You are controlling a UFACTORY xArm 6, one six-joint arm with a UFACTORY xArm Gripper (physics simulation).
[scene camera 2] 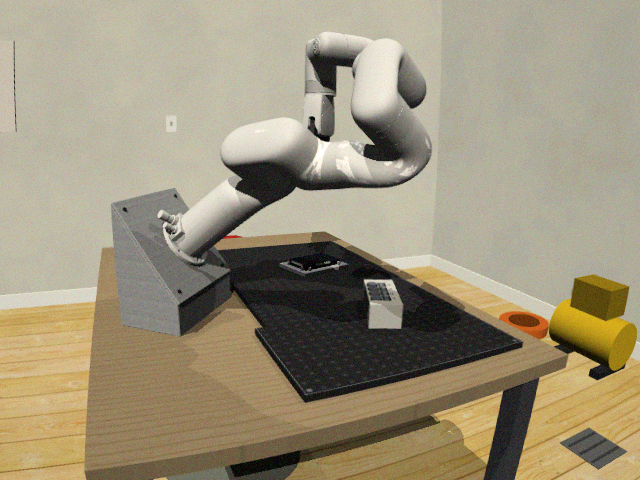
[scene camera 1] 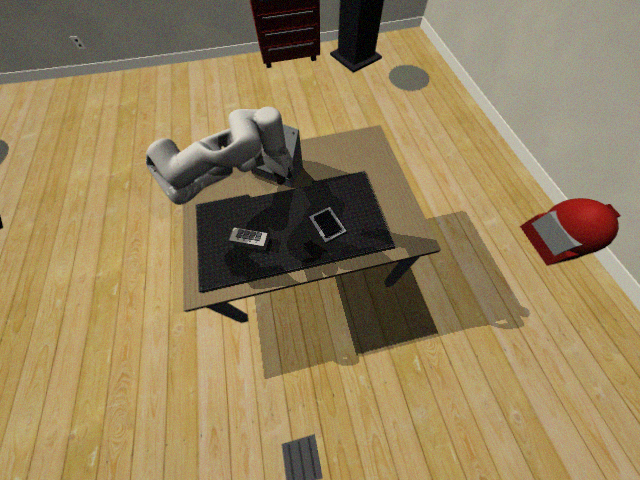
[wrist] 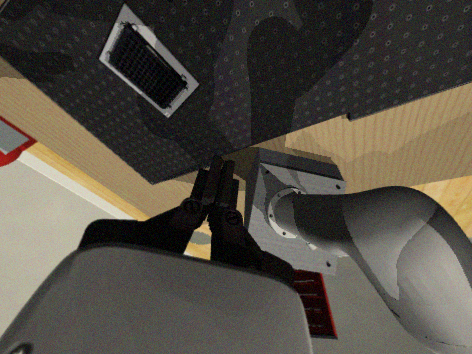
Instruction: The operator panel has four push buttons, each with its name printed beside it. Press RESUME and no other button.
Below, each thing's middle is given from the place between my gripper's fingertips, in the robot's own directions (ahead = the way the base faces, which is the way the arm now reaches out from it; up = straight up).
My gripper is now 2 cm past the operator panel [scene camera 2: 387,313], 22 cm to the left of it and 28 cm above it.
